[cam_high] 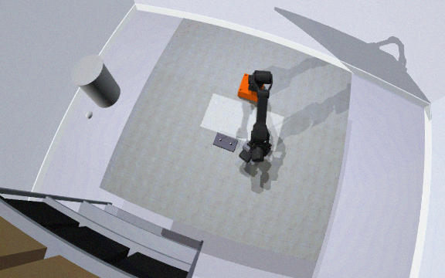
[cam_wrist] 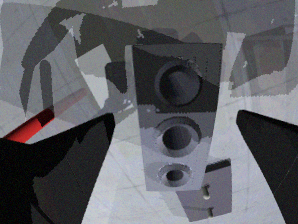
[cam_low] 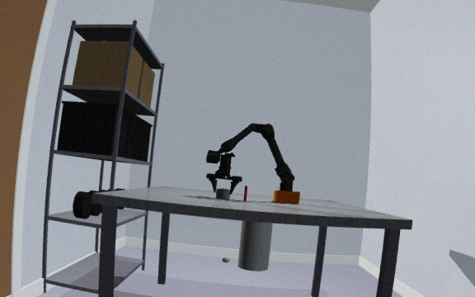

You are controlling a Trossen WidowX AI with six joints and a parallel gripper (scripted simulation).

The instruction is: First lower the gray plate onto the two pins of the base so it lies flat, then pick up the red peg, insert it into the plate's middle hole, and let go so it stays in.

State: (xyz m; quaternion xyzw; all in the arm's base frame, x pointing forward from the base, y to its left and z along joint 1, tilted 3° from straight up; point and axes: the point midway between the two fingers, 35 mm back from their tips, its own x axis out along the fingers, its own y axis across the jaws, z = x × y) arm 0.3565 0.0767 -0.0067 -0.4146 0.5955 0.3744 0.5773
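Right now my gripper tip is 10 mm below the gray plate. Also, from my gripper tip: red peg (120 mm behind, 40 mm to the left, 10 mm above); dark base (150 mm to the right, 20 mm below).
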